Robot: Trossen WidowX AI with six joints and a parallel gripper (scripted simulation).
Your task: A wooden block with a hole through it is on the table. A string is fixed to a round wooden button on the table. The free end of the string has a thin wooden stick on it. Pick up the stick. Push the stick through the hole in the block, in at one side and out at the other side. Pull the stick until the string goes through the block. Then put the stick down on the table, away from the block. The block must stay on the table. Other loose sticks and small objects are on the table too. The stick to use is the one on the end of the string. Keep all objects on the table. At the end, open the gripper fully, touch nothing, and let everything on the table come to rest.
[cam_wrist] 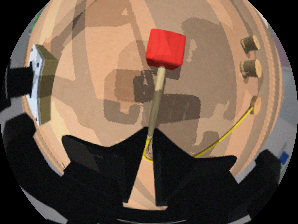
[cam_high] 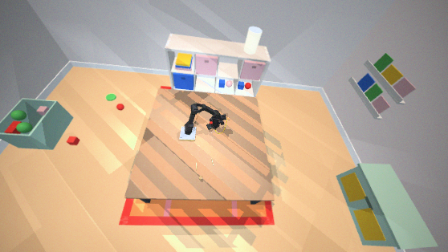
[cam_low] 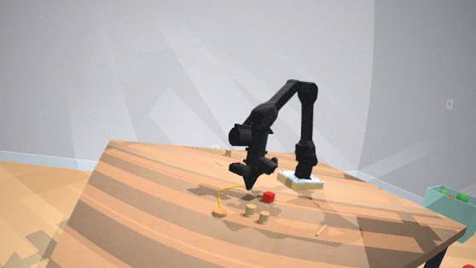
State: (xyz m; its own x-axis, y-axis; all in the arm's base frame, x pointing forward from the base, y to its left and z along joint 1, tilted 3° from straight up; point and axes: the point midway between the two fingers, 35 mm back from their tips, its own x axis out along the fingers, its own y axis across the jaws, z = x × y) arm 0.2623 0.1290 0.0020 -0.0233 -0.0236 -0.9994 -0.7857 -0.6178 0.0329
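My gripper tip is 70 mm to the right of the block and 50 mm past it. From my gripper tip the other things lie so: round wooden button (190 mm to the left, 120 mm ahead, 10 mm below).
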